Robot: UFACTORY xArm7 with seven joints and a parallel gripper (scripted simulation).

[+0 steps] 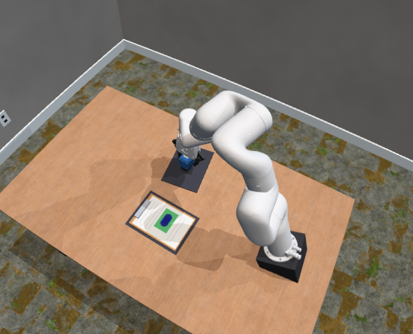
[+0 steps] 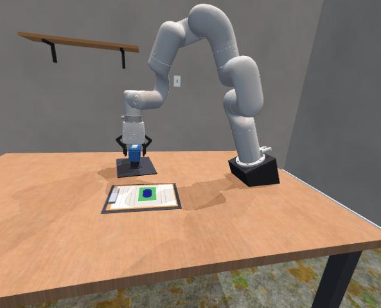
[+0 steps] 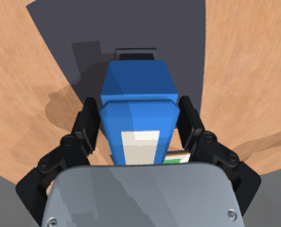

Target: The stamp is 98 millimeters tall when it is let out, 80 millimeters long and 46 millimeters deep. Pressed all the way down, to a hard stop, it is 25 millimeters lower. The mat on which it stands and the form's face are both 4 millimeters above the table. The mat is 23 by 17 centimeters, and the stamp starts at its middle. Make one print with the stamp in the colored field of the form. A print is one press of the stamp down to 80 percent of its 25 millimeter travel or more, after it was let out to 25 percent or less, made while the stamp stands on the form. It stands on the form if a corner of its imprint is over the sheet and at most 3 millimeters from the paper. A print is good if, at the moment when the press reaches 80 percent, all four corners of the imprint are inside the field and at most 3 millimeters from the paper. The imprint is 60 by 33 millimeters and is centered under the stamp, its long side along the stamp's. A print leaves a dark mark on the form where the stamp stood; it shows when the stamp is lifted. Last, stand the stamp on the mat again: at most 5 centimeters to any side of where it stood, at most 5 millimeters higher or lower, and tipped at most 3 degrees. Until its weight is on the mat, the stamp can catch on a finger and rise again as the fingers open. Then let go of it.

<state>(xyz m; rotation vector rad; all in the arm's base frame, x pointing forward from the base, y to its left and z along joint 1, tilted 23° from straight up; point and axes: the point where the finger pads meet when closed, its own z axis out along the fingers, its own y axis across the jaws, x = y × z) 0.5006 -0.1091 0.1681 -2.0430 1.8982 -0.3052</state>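
Now: hand 2 cm above the blue stamp. Also, from my hand: dark mat: 7 cm below; then form: 8 cm behind, 28 cm to the left, 6 cm below; then black stamp base: 5 cm below.
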